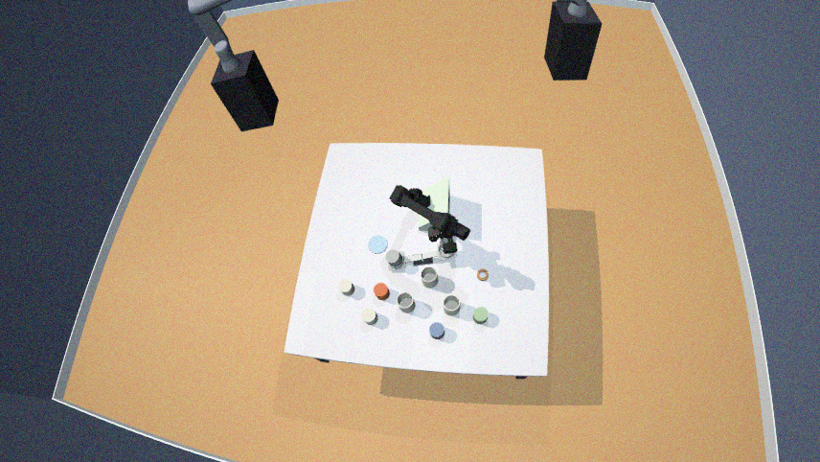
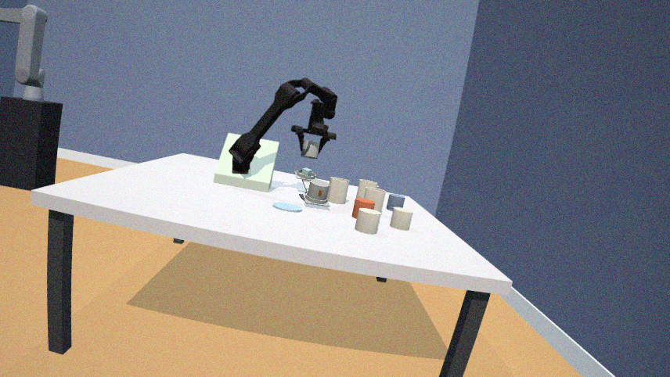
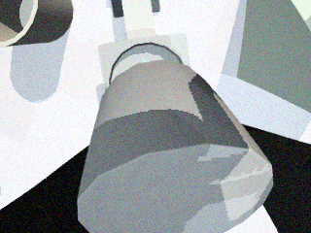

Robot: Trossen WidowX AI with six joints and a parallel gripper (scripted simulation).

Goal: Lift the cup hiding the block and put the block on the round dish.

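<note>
The grey cup lies 2 cm to the left of my gripper tip and 1 cm above it. The rest, counted from my gripper tip: teal block 1 cm to the right, 8 cm below; then orange cylinder 19 cm ahead, 36 cm to the right, 13 cm below; then pale blue dish 9 cm behind, 36 cm to the right, 17 cm below.
</note>
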